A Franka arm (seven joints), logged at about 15 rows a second.
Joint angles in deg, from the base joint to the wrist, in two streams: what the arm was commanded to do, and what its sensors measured. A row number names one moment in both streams.
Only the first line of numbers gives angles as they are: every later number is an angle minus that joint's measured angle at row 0.
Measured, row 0: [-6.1 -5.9 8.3 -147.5 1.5 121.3 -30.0]
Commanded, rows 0 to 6: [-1.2 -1.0 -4.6 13.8 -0.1 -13.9 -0.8]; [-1.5 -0.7 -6.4 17.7 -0.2 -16.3 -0.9]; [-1.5 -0.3 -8.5 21.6 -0.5 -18.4 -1.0]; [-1.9 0.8 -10.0 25.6 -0.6 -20.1 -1.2]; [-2.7 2.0 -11.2 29.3 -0.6 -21.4 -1.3]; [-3.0 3.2 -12.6 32.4 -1.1 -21.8 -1.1]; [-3.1 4.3 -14.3 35.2 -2.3 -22.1 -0.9]
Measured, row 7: [-2.0 -0.4 -11.2 25.4 -0.5 -18.5 -0.3]
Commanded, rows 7 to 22: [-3.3 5.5 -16.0 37.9 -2.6 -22.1 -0.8]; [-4.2 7.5 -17.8 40.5 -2.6 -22.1 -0.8]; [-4.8 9.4 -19.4 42.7 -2.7 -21.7 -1.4]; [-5.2 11.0 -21.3 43.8 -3.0 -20.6 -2.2]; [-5.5 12.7 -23.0 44.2 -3.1 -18.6 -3.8]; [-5.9 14.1 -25.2 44.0 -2.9 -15.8 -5.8]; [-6.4 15.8 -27.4 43.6 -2.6 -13.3 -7.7]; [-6.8 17.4 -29.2 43.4 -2.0 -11.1 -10.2]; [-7.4 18.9 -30.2 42.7 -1.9 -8.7 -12.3]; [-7.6 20.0 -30.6 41.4 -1.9 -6.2 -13.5]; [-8.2 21.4 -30.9 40.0 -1.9 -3.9 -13.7]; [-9.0 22.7 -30.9 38.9 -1.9 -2.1 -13.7]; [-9.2 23.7 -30.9 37.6 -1.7 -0.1 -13.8]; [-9.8 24.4 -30.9 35.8 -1.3 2.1 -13.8]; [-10.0 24.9 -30.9 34.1 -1.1 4.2 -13.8]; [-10.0 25.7 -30.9 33.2 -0.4 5.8 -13.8]
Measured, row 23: [-9.3 25.3 -31.1 36.7 -2.1 1.4 -12.5]
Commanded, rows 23 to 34: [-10.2 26.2 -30.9 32.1 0.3 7.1 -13.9]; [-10.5 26.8 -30.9 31.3 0.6 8.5 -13.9]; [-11.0 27.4 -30.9 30.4 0.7 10.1 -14.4]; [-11.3 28.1 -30.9 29.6 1.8 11.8 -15.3]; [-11.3 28.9 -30.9 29.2 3.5 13.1 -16.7]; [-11.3 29.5 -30.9 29.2 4.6 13.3 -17.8]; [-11.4 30.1 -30.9 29.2 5.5 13.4 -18.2]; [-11.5 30.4 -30.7 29.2 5.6 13.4 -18.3]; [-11.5 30.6 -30.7 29.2 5.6 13.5 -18.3]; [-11.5 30.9 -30.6 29.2 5.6 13.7 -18.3]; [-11.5 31.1 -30.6 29.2 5.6 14.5 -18.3]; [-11.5 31.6 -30.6 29.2 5.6 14.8 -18.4]
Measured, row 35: [-10.8 31.4 -31.0 29.3 4.5 13.5 -16.4]
